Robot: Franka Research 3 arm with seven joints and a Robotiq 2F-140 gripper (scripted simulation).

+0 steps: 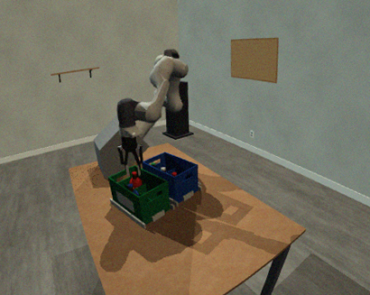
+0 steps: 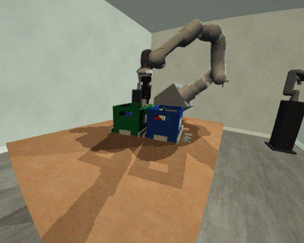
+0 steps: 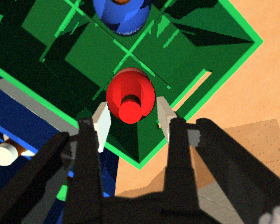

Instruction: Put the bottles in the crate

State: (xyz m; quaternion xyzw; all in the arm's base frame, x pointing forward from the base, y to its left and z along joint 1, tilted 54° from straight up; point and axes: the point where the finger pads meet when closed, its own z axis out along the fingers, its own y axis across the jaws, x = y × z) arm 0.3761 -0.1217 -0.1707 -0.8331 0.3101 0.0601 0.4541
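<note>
My hand is 10 cm short of the green crate, 10 cm above it and 3 cm to the left of it. Round my hand: white bottle (16 cm to the left, 9 cm below, 6 cm ahead); green bottle (14 cm to the left, 9 cm below, 2 cm behind); blue-capped bottle (10 cm ahead, 9 cm below, 7 cm to the right).
</note>
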